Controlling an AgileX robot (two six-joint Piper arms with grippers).
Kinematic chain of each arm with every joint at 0, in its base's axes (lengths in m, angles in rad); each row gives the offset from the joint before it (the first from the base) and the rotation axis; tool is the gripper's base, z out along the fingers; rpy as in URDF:
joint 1: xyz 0 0 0.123 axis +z
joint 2: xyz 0 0 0 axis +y
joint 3: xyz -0.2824 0 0.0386 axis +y
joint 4: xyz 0.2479 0 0.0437 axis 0.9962 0 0.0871
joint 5: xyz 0 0 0 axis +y
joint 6: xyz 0.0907 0 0.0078 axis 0.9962 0 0.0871
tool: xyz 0 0 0 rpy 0 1.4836 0
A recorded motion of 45 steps. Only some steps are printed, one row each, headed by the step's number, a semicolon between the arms.
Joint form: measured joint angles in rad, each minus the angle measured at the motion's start. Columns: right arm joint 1, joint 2, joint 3, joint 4, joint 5, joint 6; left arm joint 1, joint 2, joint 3, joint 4, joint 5, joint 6.
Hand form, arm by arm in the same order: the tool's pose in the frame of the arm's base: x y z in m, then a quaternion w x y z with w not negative. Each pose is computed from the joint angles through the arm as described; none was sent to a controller.
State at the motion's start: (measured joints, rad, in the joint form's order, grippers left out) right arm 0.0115 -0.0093 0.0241 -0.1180 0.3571 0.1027; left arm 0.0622 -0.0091 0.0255 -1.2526 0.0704 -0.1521
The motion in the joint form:
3: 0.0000 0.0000 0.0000 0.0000 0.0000 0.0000; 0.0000 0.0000 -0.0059 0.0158 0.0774 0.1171
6: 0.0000 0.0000 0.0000 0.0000 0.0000 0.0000; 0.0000 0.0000 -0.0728 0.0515 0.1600 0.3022
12: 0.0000 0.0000 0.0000 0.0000 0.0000 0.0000; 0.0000 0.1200 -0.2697 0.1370 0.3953 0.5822
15: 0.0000 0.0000 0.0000 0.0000 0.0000 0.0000; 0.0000 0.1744 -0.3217 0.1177 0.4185 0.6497
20: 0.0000 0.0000 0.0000 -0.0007 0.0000 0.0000; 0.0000 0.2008 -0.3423 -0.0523 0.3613 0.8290
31: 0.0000 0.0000 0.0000 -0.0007 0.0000 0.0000; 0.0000 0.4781 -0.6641 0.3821 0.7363 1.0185
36: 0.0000 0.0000 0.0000 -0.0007 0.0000 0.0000; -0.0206 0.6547 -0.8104 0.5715 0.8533 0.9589
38: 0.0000 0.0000 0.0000 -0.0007 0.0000 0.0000; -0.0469 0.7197 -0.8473 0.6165 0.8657 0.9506
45: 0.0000 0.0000 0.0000 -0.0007 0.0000 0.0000; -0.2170 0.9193 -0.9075 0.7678 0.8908 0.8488
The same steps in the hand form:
3: 0.0531 -0.0031 0.1735 0.60045 0.00460 0.79950 -0.01538; 0.0564 -0.0093 0.2026 0.56143 -0.38997 0.57801 -0.44568
6: 0.0531 -0.0031 0.1735 0.60045 0.00460 0.79950 -0.01538; 0.0522 -0.0163 0.2218 0.60385 -0.29130 0.62154 -0.40521
12: 0.0531 -0.0031 0.1735 0.60045 0.00460 0.79950 -0.01538; 0.0490 -0.0338 0.2691 0.62289 -0.10040 0.69895 -0.33676
15: 0.0531 -0.0031 0.1735 0.60045 0.00460 0.79950 -0.01538; 0.0525 -0.0357 0.2829 0.62532 -0.07468 0.70407 -0.32815
20: 0.0531 -0.0032 0.1735 0.60045 0.00441 0.79949 -0.01567; 0.0557 -0.0335 0.2966 0.65959 -0.07109 0.67305 -0.32694
31: 0.0531 -0.0032 0.1735 0.60045 0.00441 0.79949 -0.01567; 0.0771 -0.0456 0.3449 0.57888 0.21226 0.76948 -0.16655
36: 0.0531 -0.0032 0.1735 0.60045 0.00441 0.79949 -0.01567; 0.1050 -0.0415 0.3587 0.49785 0.25417 0.81835 -0.13357
38: 0.0531 -0.0032 0.1735 0.60045 0.00441 0.79949 -0.01567; 0.1178 -0.0418 0.3602 0.47376 0.26897 0.82870 -0.12828
45: 0.0531 -0.0032 0.1735 0.60045 0.00441 0.79949 -0.01567; 0.1548 -0.0594 0.3434 0.36872 0.31931 0.86211 -0.13731

